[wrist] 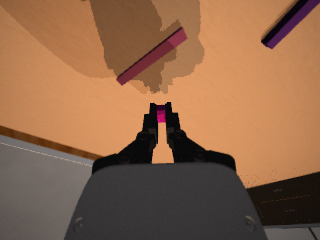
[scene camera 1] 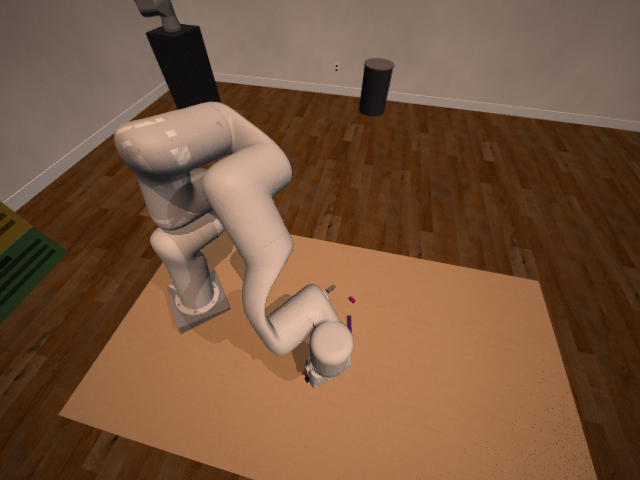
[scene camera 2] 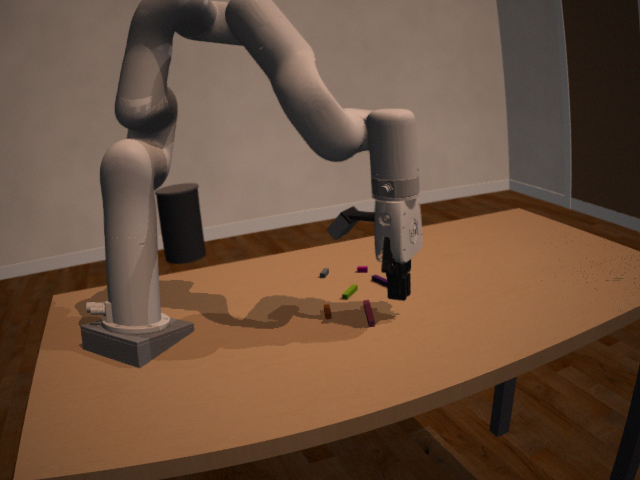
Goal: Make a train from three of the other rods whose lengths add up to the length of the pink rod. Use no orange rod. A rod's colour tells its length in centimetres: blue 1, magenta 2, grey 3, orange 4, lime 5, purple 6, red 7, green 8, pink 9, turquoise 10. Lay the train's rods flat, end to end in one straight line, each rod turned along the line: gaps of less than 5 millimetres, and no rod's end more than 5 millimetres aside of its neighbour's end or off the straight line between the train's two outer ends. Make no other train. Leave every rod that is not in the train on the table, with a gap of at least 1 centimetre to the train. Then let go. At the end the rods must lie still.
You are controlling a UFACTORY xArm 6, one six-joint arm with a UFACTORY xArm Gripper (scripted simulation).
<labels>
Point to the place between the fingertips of my gripper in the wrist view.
161, 111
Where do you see a pink rod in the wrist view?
At 179, 36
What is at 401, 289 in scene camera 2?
My gripper.
</labels>
